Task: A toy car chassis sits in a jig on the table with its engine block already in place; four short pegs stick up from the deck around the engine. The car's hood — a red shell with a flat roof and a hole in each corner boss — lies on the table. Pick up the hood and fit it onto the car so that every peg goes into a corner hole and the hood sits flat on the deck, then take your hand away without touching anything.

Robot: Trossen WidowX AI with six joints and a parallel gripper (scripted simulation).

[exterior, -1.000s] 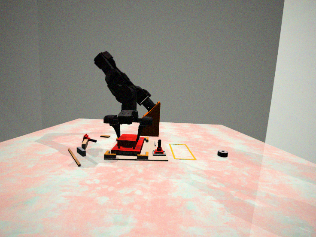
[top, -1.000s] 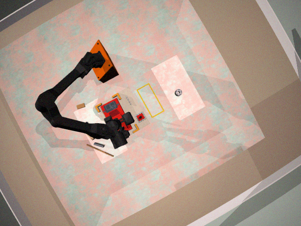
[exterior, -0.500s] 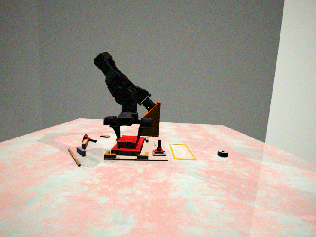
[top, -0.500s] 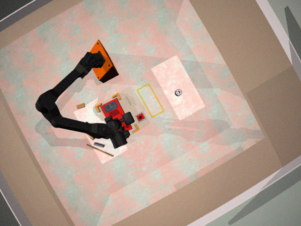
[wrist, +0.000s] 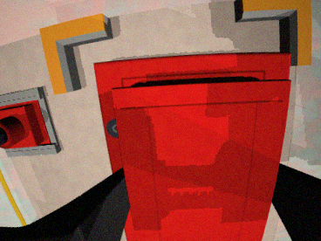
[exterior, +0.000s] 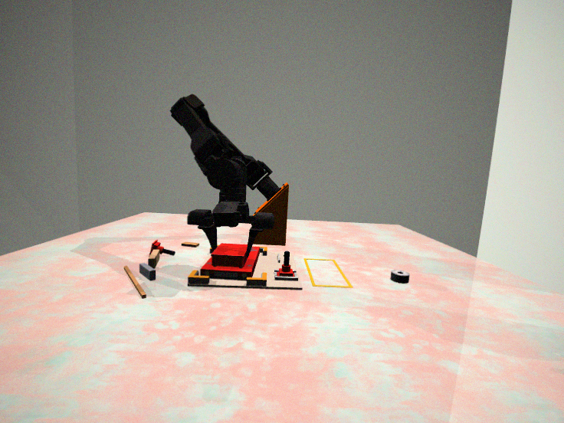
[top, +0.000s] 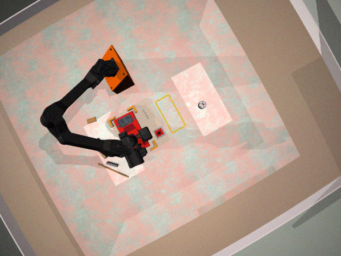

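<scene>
Now: the red hood 1 cm above my gripper tip. Round my gripper tip: grey engine block: 1 cm to the left, 1 cm below; black ring: 2 cm ahead, 39 cm to the left, 3 cm below; wooden stick: 8 cm ahead, 18 cm to the right, 3 cm below.
</scene>
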